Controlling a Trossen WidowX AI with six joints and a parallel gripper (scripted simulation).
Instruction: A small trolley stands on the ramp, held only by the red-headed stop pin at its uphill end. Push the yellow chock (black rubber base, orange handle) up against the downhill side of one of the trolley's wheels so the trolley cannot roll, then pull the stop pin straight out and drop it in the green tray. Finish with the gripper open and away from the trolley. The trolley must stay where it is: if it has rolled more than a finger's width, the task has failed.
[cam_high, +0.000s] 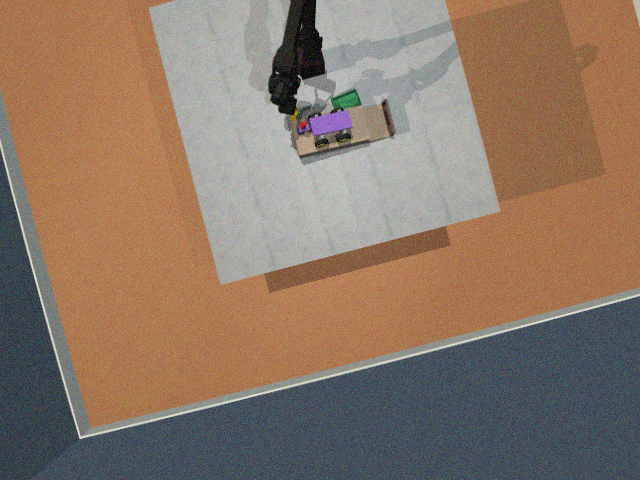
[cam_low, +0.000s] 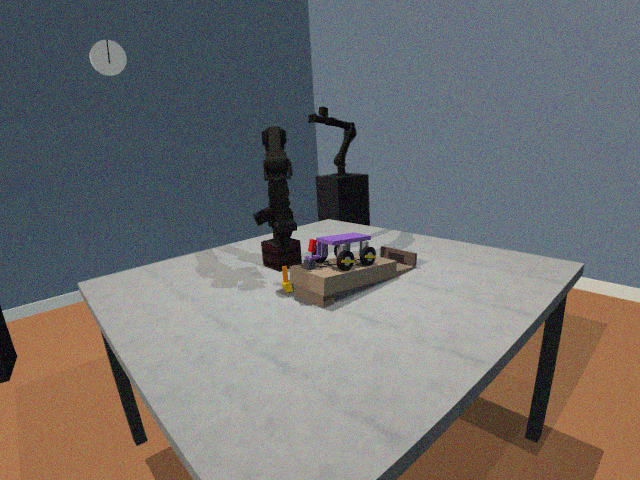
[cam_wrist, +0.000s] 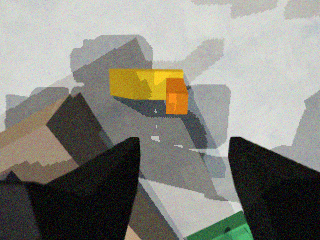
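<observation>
My gripper tip is now 2 cm short of the yellow chock, 1 cm to the left of it and 10 cm above it. Also, from my gripper tip: purple trolley (13 cm ahead, 14 cm to the left, 1 cm below); then raised brown end wall (9 cm ahead, 40 cm to the left, 10 cm below); then red-headed stop pin (12 cm ahead, 3 cm to the left, 1 cm above).
</observation>
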